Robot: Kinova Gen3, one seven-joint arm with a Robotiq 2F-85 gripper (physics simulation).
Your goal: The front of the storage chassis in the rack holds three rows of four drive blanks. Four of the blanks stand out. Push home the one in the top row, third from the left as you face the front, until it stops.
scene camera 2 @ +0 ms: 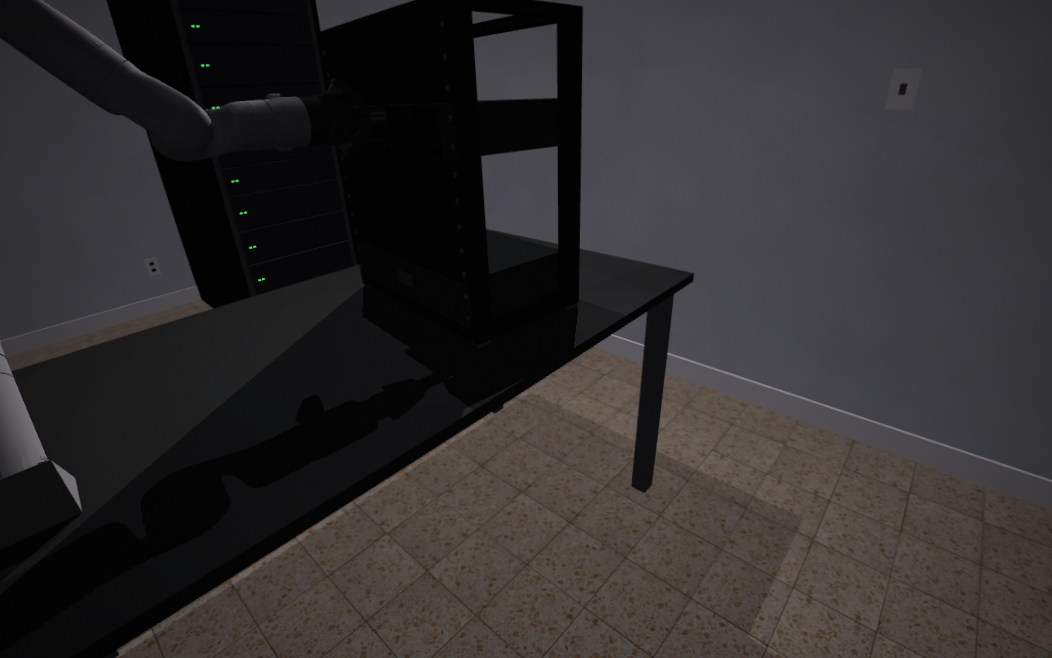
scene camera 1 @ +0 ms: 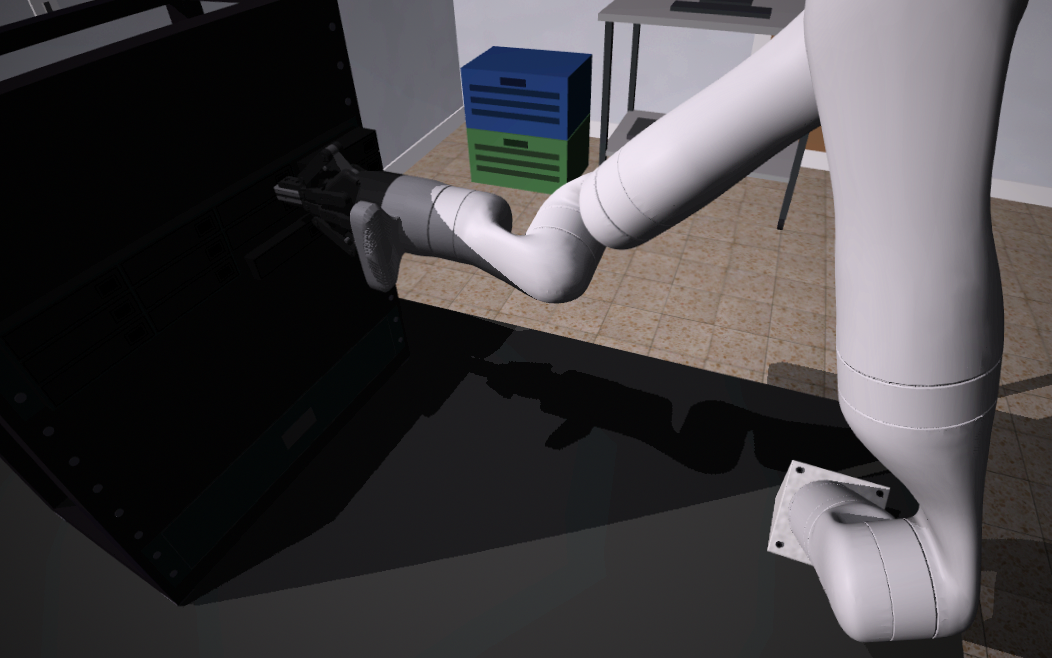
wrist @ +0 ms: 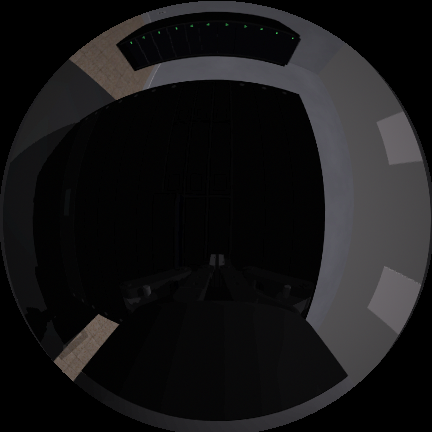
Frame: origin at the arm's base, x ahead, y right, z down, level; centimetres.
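Where they show: gripper, fingertip midpoint: [scene camera 2: 387, 115] [scene camera 1: 280, 188] [wrist: 216, 262]; arm's base, origin of the base link: [scene camera 2: 7, 490].
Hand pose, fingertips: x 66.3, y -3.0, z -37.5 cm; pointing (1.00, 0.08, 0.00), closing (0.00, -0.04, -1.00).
Things, the pixels of their top centre, and the offset from my fingertips. Level surfaces: height alone.
- blank, middle of its top: [scene camera 1: 252, 223] [wrist: 186, 238] [scene camera 2: 406, 138] dx +4.6, dy -1.3, dz +4.3 cm
- black rack, middle of its top: [scene camera 1: 56, 37] [scene camera 2: 435, 18] [wrist: 289, 209] dx +17.8, dy -5.0, dz -17.0 cm
- dark table, its level: dz +42.2 cm
My gripper [scene camera 1: 285, 190] [scene camera 2: 377, 116] [wrist: 216, 262] is shut and empty, its fingertips together and pointing at the front of the dark storage chassis [scene camera 1: 174, 275] [wrist: 196, 150]. In the wrist view the tips line up with the top row, which lies on the right side of the chassis there. Whether they touch a blank I cannot tell. One blank [scene camera 1: 275, 252] [wrist: 167, 230] stands out from a lower row, below the fingers. The face of the third top-row blank is too dark to make out, and how far it stands out cannot be told.
The black rack [scene camera 1: 85, 473] [scene camera 2: 570, 193] stands on the dark table [scene camera 1: 543, 535] [scene camera 2: 155, 349]. A tall cabinet with green lights [scene camera 2: 290, 186] [wrist: 215, 42] stands behind. Blue [scene camera 1: 515, 93] and green [scene camera 1: 515, 159] crates are stacked on the floor.
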